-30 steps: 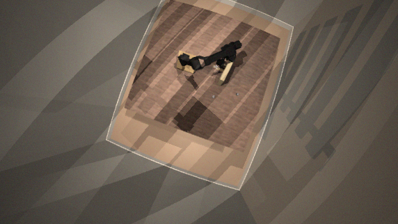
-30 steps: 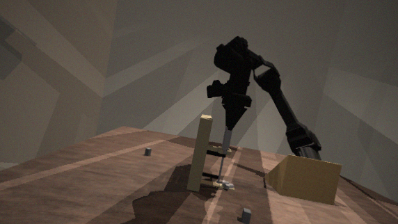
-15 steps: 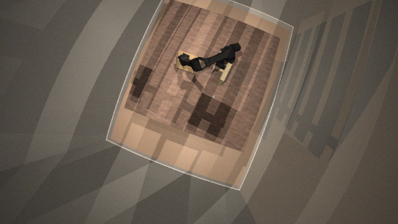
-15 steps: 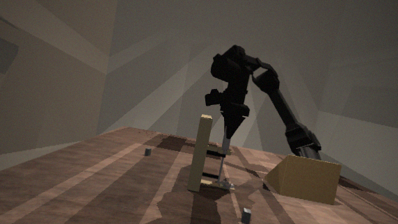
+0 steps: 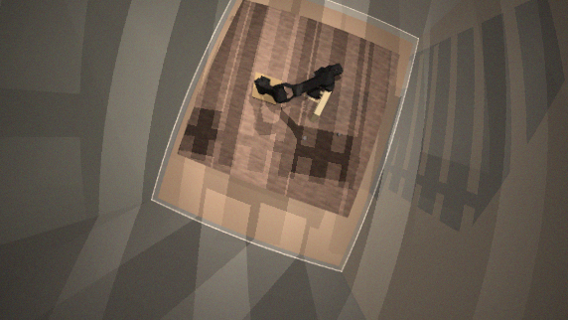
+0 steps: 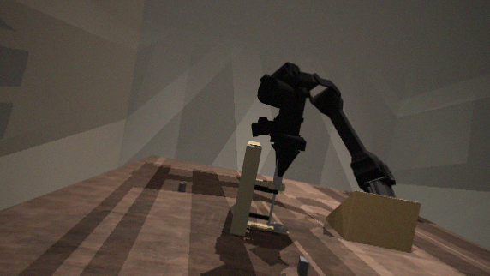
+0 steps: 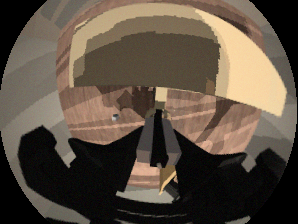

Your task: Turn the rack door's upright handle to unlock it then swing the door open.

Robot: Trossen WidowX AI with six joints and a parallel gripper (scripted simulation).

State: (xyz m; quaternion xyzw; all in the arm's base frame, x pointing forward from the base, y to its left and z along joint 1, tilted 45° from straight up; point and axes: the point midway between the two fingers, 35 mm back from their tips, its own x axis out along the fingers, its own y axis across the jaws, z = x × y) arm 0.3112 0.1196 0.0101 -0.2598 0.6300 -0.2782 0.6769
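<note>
My gripper tip is now 1 cm past the grey upright handle and 2 cm above it.
</note>
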